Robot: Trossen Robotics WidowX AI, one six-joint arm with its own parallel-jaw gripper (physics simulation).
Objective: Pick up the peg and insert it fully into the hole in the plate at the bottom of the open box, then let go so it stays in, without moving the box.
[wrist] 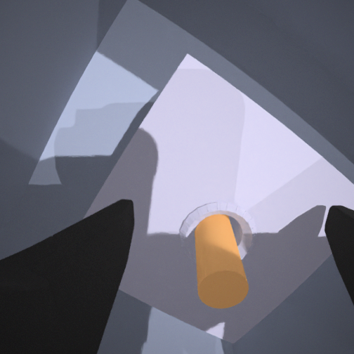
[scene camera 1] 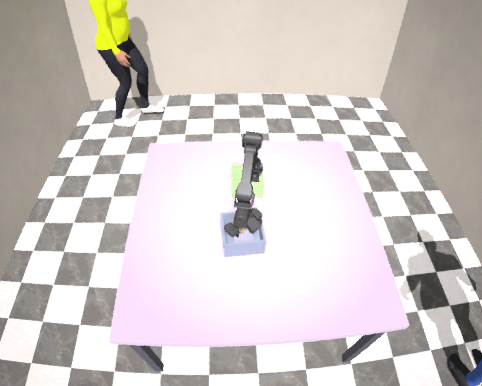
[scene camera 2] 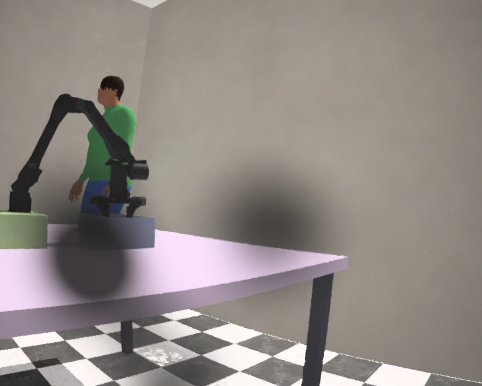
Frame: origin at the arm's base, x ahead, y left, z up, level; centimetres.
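Seen in the pictures: gripper, fingertip midpoint: (scene camera 1: 243, 233); arm's base, link origin: (scene camera 1: 253, 177) (scene camera 2: 19, 211).
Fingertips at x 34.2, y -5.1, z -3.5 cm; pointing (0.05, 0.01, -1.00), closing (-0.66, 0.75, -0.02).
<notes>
Pixels of each thing's top centre, then the offset from my fingertips to it. Level surfaces: height alone.
- orange peg, top centre: (scene camera 1: 243, 228) dy -0.2, dx -1.1, dz +2.7 cm
- blue-grey box, top centre: (scene camera 2: 116, 215) (scene camera 1: 242, 226) dy -0.4, dx -1.0, dz +3.7 cm
- pink table, surface height: dz -6.1 cm
The orange peg (scene camera 1: 242, 231) (wrist: 220, 260) stands between the fingers. In the wrist view its far end is at the round hole (wrist: 246, 242) in the pale plate (wrist: 200, 125), with a dark gap beside it on the right. Much of its length shows above the plate; how deep it sits cannot be told. The plate lies at the bottom of the blue-grey box (scene camera 1: 245, 248) (scene camera 2: 142, 232) (wrist: 300, 55). My gripper (scene camera 1: 243, 230) (scene camera 2: 119, 215) (wrist: 233, 215) is open, pointing down into the box, with a finger on either side of the peg, both apart from it.
The box walls surround the fingers. A green block (scene camera 1: 237, 188) (scene camera 2: 22, 231) is at the arm's base, behind the box on the pink table (scene camera 1: 300, 295) (scene camera 2: 225, 265). A person in yellow (scene camera 1: 112, 25) stands beyond the table; a person in green (scene camera 2: 117, 130) stands behind the arm.
</notes>
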